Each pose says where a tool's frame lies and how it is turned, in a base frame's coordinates. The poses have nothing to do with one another.
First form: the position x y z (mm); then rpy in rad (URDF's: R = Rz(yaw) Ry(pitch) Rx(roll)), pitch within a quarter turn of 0, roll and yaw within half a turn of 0.
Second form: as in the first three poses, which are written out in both.
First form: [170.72 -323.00 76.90 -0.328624 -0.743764 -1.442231]
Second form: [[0.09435 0.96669 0.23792 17.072], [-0.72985 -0.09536 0.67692 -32.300], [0.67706 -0.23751 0.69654 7.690], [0 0 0 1]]
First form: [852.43 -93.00 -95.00 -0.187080 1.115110 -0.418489]
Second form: [[0.40210 0.24669 0.88174 85.243], [-0.17884 0.96563 -0.18861 -9.300], [-0.89796 -0.08185 0.43240 -9.500], [0 0 0 1]]
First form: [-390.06 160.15 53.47 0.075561 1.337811 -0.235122]
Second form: [[0.22453 0.30373 0.92592 -39.006], [-0.05379 0.95260 -0.29943 16.015], [-0.97298 0.01743 0.23022 5.347], [0 0 0 1]]
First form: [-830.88 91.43 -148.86 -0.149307 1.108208 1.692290]
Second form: [[-0.05409 -0.96545 -0.25491 -83.088], [0.44298 -0.25198 0.86039 9.143], [-0.89490 -0.06638 0.44130 -14.886], [0 0 0 1]]
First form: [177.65 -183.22 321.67 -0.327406 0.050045 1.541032]
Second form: [[0.02972 -0.94694 -0.32004 17.765], [0.99831 0.01210 0.05692 -18.322], [-0.05002 -0.32119 0.94569 32.167], [0 0 0 1]]
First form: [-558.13 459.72 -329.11 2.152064 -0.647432 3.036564]
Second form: [[-0.79324 0.55887 -0.24173 -55.813], [0.08362 0.49321 0.86588 45.972], [0.60314 0.66664 -0.43797 -32.911], [0 0 0 1]]
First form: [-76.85 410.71 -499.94 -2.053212 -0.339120 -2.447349]
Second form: [[-0.72477 -0.52330 0.44818 -7.685], [-0.60337 0.16799 -0.77957 41.071], [0.33266 -0.83542 -0.43750 -49.994], [0 0 0 1]]
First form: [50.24 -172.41 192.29 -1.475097 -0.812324 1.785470]
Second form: [[-0.14652 -0.24729 -0.95780 5.024], [0.67203 0.68562 -0.27982 -17.241], [0.72589 -0.68467 0.06572 19.229], [0 0 0 1]]
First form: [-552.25 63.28 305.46 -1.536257 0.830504 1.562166]
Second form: [[0.00582 -0.04090 -0.99915 -55.225], [0.67448 -0.73751 0.03412 6.328], [-0.73827 -0.67410 0.02329 30.546], [0 0 0 1]]
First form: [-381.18 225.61 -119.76 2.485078 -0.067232 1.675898]
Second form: [[-0.10467 0.79206 0.60141 -38.118], [0.99224 0.04232 0.11695 22.561], [0.06718 0.60898 -0.79033 -11.976], [0 0 0 1]]
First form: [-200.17 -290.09 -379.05 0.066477 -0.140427 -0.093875]
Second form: [[0.98580 0.08427 -0.14527 -20.017], [-0.09281 0.99427 -0.05304 -29.009], [0.13997 0.06577 0.98797 -37.905], [0 0 0 1]]
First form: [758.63 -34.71 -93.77 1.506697 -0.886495 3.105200]
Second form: [[-0.63171 0.77043 0.08591 75.863], [0.02300 -0.09215 0.99548 -3.471], [0.77486 0.63083 0.04049 -9.377], [0 0 0 1]]
